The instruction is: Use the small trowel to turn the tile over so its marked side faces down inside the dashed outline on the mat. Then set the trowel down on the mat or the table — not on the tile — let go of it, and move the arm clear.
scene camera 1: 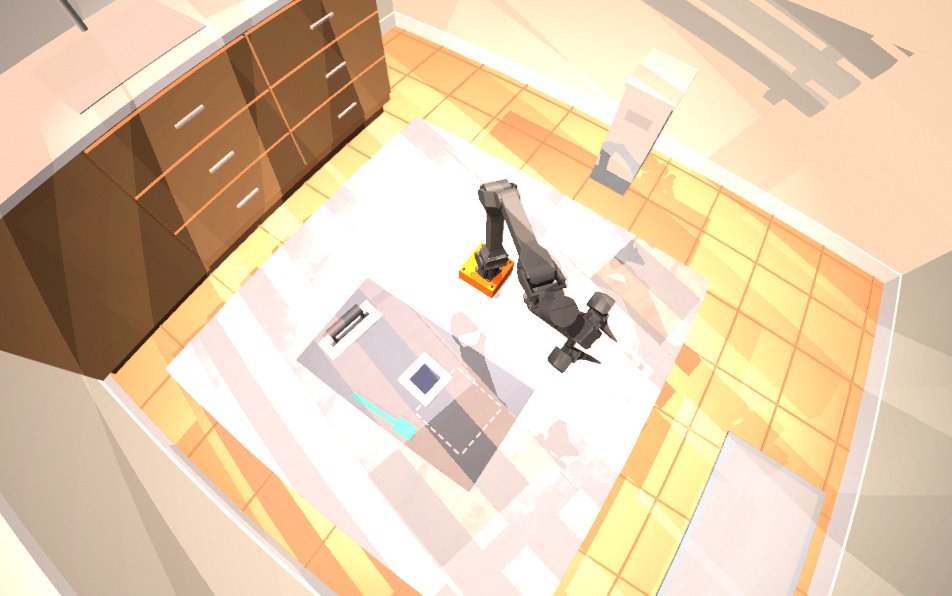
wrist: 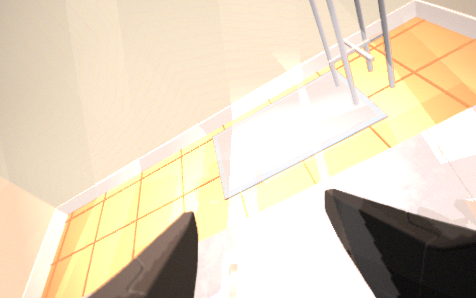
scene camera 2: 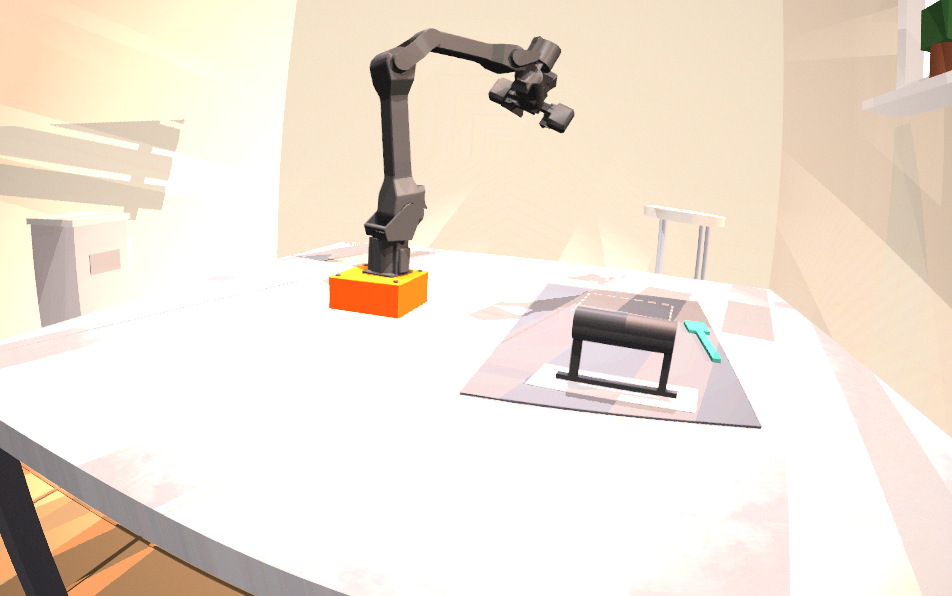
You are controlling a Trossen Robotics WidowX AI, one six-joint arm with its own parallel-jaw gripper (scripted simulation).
Labels:
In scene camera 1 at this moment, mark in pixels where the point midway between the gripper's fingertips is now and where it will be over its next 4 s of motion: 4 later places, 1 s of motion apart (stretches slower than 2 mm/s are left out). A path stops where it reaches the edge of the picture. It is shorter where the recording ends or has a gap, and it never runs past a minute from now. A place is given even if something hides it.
The gripper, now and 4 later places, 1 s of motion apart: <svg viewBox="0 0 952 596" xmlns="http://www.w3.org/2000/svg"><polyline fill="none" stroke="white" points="608,352 444,411 341,324 340,321 341,322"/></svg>

